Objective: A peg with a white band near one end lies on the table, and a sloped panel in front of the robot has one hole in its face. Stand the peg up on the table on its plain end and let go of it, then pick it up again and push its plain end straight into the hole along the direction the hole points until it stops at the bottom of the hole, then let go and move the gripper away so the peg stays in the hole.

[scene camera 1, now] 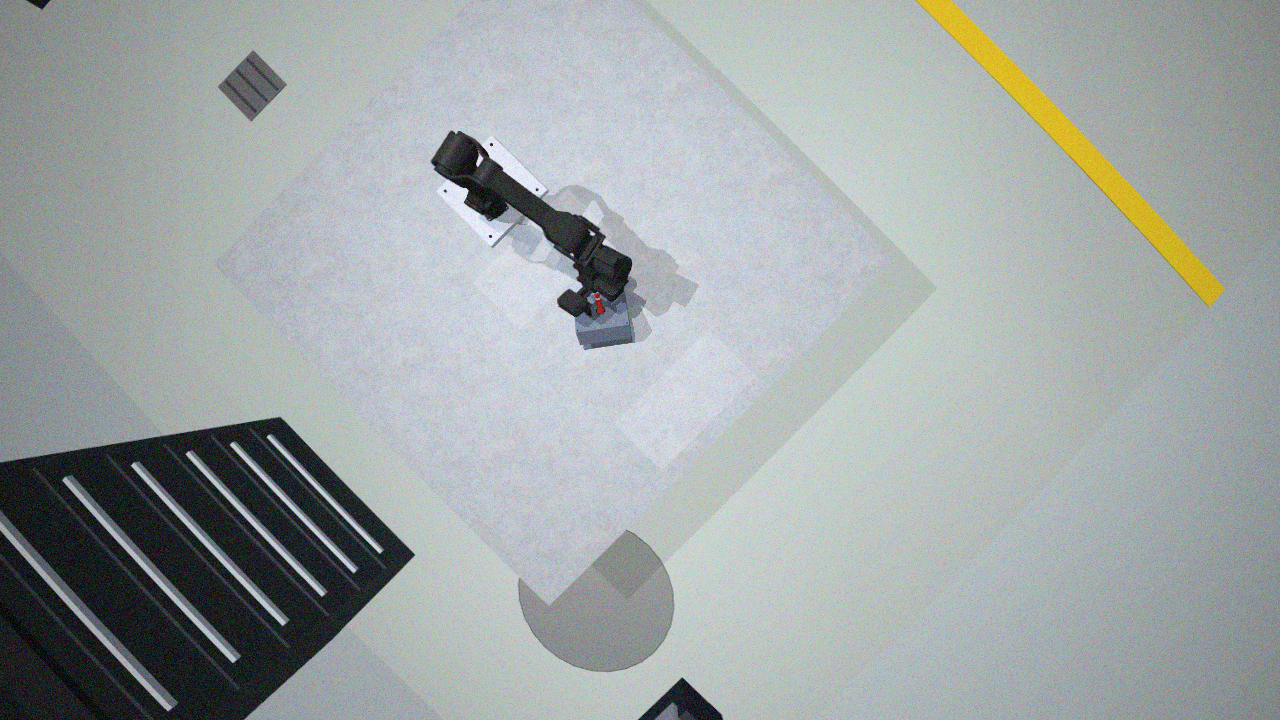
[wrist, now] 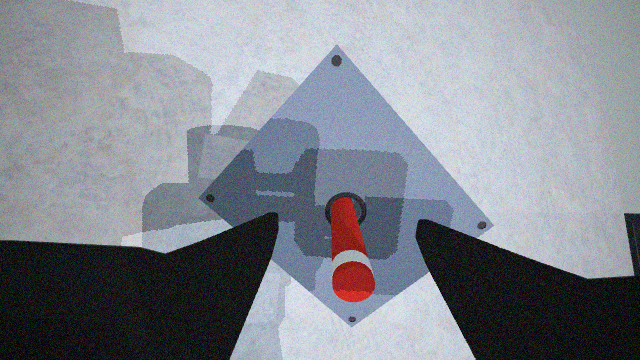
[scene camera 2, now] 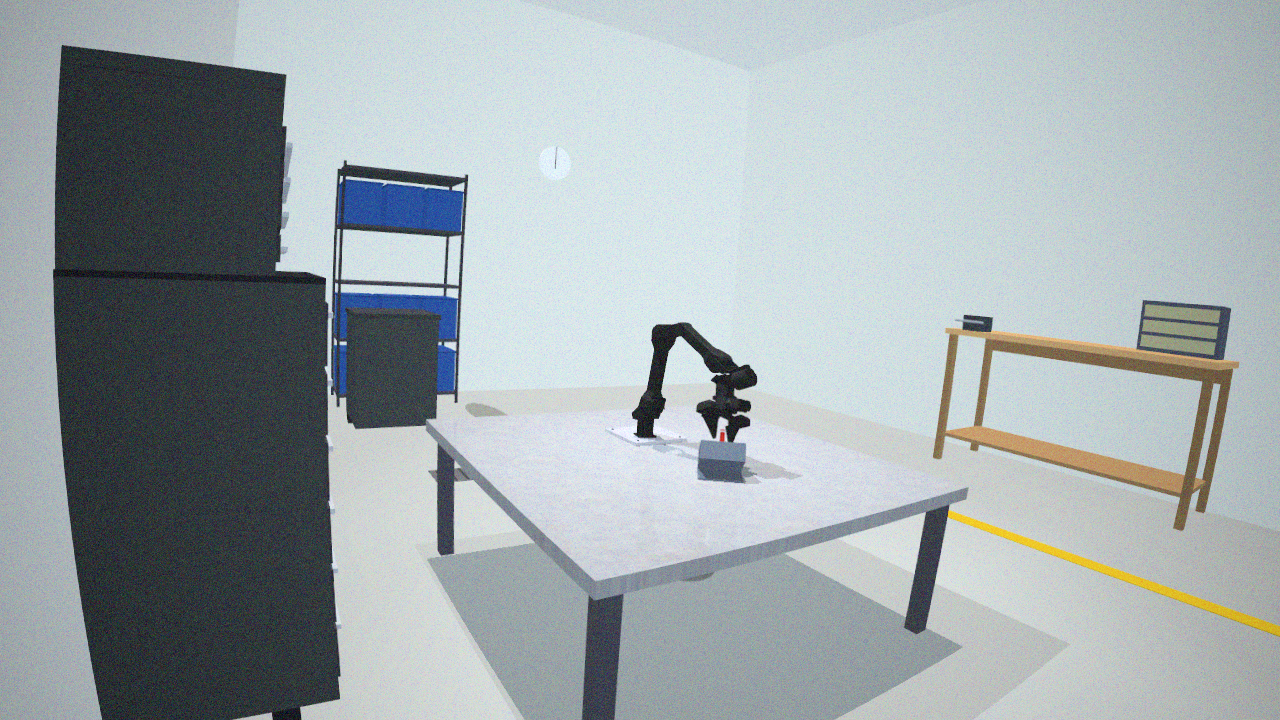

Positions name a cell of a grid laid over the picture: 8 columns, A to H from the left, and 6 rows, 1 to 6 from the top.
my gripper: scene camera 1 D3; wrist E4; scene camera 2 E4
